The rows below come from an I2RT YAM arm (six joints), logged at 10 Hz.
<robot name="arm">
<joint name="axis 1" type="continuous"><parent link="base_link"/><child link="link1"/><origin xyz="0 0 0.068"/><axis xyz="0 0 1"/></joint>
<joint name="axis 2" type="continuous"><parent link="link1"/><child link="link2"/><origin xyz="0.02 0.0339 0.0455" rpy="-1.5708 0 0"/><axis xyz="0 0 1"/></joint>
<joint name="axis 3" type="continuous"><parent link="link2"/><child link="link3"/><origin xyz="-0.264 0 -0.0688" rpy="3.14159 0 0"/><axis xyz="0 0 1"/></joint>
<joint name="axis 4" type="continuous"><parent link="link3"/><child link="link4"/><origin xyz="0.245 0.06 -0.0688"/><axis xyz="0 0 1"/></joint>
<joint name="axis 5" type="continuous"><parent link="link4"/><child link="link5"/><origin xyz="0.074 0.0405 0.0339" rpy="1.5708 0 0"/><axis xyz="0 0 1"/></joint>
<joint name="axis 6" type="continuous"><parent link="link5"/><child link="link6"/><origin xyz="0.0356 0 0.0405" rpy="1.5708 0 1.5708"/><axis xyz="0 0 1"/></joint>
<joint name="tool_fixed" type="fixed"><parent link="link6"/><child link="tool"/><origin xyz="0 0 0" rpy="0 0 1.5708"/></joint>
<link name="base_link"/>
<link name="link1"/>
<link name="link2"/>
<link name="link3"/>
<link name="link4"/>
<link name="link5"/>
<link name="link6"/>
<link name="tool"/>
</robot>
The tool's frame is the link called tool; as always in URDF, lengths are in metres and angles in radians. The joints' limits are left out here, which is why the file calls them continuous.
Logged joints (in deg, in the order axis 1, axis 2, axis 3, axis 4, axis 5, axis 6), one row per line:
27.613 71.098 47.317 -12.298 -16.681 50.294
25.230 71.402 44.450 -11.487 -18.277 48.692
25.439 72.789 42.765 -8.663 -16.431 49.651
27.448 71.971 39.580 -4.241 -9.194 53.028
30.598 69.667 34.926 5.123 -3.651 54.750
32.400 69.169 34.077 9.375 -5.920 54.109
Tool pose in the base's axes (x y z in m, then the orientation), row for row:
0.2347 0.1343 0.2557 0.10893 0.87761 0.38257 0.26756
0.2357 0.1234 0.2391 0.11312 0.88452 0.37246 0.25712
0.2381 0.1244 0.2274 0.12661 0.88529 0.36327 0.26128
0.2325 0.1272 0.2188 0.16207 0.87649 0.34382 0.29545
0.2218 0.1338 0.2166 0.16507 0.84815 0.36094 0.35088
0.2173 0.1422 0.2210 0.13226 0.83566 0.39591 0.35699
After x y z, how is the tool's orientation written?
As a quaternion, x y z w.
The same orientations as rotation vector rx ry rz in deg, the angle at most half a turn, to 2 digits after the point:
16.84 135.68 59.14
17.58 137.48 57.89
19.64 137.30 56.34
24.71 133.61 52.41
24.49 125.82 53.55
19.56 123.61 58.56

